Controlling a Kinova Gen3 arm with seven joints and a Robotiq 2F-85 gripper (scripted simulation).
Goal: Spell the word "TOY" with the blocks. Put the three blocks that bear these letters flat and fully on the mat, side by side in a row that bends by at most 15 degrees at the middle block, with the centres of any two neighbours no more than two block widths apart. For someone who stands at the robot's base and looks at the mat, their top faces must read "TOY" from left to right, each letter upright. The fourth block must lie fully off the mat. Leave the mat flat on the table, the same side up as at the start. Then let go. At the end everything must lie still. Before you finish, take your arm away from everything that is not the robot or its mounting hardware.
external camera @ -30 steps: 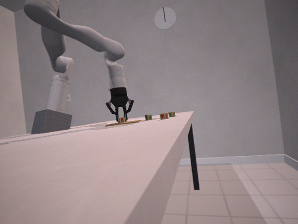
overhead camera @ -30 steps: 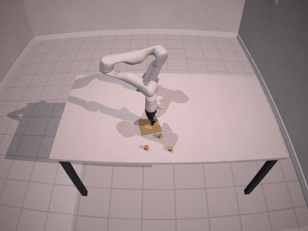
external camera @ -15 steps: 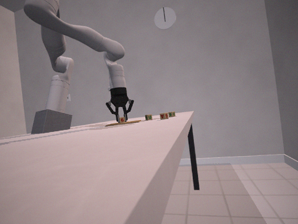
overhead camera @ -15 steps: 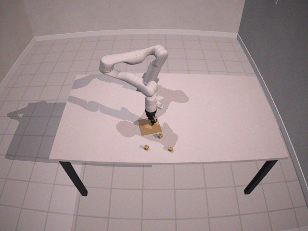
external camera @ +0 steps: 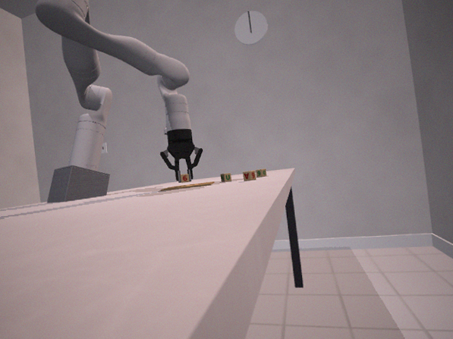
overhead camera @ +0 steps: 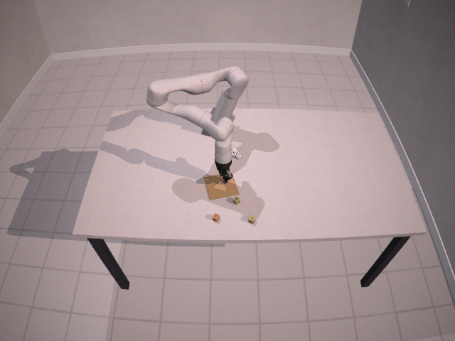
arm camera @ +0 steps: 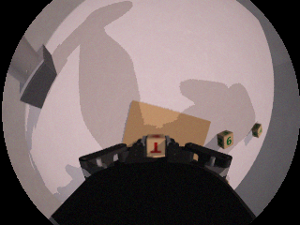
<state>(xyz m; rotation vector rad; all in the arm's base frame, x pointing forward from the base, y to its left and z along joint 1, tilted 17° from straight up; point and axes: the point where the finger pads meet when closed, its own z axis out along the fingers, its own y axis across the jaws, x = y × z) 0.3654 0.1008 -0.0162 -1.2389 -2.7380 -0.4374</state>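
Now: the mat 20 mm ahead of my hand, 10 mm to the right of it and 30 mm below it.
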